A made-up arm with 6 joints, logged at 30 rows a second.
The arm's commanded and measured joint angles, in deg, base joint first. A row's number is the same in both.
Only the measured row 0 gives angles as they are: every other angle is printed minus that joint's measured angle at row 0.
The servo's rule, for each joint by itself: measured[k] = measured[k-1] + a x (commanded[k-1-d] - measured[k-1]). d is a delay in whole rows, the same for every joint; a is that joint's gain. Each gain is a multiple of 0.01, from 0.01 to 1. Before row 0 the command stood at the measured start. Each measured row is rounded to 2 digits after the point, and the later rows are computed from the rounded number. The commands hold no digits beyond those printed.
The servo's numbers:
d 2
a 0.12 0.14 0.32 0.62 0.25 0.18
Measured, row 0:
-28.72, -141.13, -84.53, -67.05, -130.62, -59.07
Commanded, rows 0 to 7:
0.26, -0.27, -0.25, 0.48, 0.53, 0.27
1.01, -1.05, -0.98, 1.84, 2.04, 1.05
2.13, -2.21, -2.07, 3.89, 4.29, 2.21
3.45, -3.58, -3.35, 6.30, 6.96, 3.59
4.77, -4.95, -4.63, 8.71, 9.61, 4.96
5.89, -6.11, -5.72, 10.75, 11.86, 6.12
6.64, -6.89, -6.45, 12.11, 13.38, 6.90
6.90, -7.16, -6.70, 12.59, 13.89, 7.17
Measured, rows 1 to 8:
0.00, 0.00, 0.00, 0.00, 0.00, 0.00
0.00, 0.00, 0.00, 0.00, 0.00, 0.00
0.03, -0.04, -0.08, 0.30, 0.13, 0.05
0.15, -0.18, -0.37, 1.25, 0.61, 0.23
0.39, -0.46, -0.91, 2.89, 1.53, 0.59
0.76, -0.90, -1.69, 5.00, 2.89, 1.13
1.24, -1.47, -2.63, 7.30, 4.57, 1.82
1.80, -2.12, -3.62, 9.44, 6.39, 2.59

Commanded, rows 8 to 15:
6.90, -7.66, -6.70, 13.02, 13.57, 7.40
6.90, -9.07, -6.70, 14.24, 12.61, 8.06
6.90, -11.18, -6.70, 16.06, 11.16, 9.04
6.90, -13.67, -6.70, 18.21, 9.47, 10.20
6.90, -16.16, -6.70, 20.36, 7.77, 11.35
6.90, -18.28, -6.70, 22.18, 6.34, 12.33
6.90, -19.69, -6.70, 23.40, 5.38, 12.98
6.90, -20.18, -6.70, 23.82, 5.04, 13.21
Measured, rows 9 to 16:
2.38, -2.79, -4.53, 11.10, 8.14, 3.37
2.92, -3.40, -5.22, 12.02, 9.58, 4.05
3.40, -4.00, -5.69, 12.64, 10.58, 4.65
3.82, -4.71, -6.01, 13.63, 11.09, 5.26
4.19, -5.62, -6.23, 15.14, 11.11, 5.94
4.52, -6.75, -6.38, 17.04, 10.70, 6.71
4.81, -8.07, -6.48, 19.10, 9.97, 7.55
5.06, -9.50, -6.55, 21.01, 9.06, 8.41

